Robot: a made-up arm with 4 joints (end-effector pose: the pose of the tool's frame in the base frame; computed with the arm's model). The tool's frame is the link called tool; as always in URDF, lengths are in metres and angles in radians.
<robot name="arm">
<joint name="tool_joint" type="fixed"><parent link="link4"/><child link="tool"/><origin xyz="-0.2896 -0.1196 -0.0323" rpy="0 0 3.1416"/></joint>
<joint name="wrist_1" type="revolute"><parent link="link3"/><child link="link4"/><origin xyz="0.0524 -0.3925 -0.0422" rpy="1.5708 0 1.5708"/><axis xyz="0 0 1"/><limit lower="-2.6" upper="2.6" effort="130" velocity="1.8"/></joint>
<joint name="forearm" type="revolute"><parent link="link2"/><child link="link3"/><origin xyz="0.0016 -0.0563 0.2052" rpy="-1.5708 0 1.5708"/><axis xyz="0 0 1"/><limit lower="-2.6" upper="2.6" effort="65" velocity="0.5"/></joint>
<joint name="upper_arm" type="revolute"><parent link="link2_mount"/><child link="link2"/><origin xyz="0.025 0.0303 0.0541" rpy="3.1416 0 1.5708"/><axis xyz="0 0 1"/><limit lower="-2.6" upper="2.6" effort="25" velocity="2.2"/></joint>
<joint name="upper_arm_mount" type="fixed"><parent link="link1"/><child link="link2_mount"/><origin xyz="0.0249 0.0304 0.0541" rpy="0 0 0"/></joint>
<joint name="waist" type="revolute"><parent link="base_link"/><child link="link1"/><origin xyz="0 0 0.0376" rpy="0 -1.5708 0"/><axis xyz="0 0 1"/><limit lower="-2.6" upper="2.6" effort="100" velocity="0.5"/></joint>
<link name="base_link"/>
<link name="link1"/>
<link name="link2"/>
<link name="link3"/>
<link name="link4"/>
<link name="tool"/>
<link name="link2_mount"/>
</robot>
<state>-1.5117 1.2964 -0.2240 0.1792</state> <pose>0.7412 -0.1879 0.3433 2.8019 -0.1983 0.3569</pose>
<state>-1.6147 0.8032 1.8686 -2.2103</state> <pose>-0.0148 -0.0163 -0.2556 -1.1792 -0.8631 1.2301</pose>
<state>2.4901 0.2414 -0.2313 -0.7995</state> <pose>0.7636 -0.1176 0.1446 -2.1833 -0.7826 -0.6792</pose>
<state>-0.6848 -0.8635 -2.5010 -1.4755</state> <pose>-0.3232 -0.2841 -0.2323 -1.8606 1.9285 -0.7752</pose>
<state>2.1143 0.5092 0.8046 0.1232</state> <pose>0.5438 0.4412 -0.2531 -1.5566 -0.5306 0.7364</pose>
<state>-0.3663 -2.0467 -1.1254 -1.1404</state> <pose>0.3831 -0.5480 0.3410 -1.9562 -0.1093 -1.7306</pose>
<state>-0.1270 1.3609 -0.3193 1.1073</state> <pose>0.4973 0.2503 0.4360 1.4846 -0.5938 1.1155</pose>
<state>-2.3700 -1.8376 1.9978 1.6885</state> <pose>-0.0206 0.1172 0.3376 -1.2312 -1.5524 0.5854</pose>
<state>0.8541 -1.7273 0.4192 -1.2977</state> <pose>0.6239 0.3558 -0.0375 -1.8623 -1.6006 -0.0106</pose>
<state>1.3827 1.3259 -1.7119 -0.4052</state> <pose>0.0176 0.0568 -0.7716 -0.3884 1.6797 -0.3490</pose>
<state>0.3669 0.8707 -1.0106 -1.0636</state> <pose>0.4529 0.2249 -0.5237 -0.1070 1.1074 -0.7009</pose>
